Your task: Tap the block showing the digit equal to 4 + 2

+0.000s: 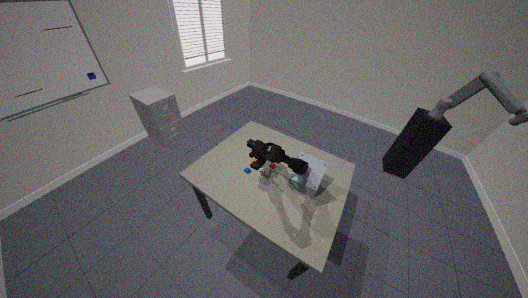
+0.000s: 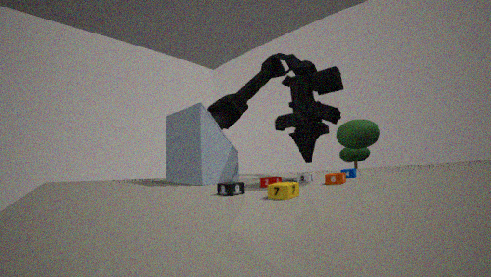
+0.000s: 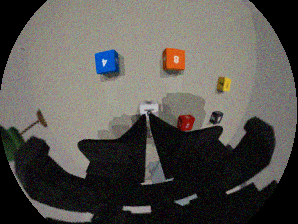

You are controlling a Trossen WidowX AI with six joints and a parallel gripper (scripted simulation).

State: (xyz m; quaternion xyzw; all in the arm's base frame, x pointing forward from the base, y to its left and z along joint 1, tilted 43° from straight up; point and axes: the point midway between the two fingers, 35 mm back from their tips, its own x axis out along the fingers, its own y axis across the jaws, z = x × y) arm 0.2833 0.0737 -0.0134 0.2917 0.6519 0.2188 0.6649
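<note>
Now: the white block 3 cm below my gripper tip and 1 cm behind it. From my gripper tip the other things lie so: blue block: 9 cm ahead, 5 cm to the left, 3 cm below; red block: 9 cm to the right, 6 cm behind, 3 cm below; orange block: 8 cm ahead, 6 cm to the right, 3 cm below.
</note>
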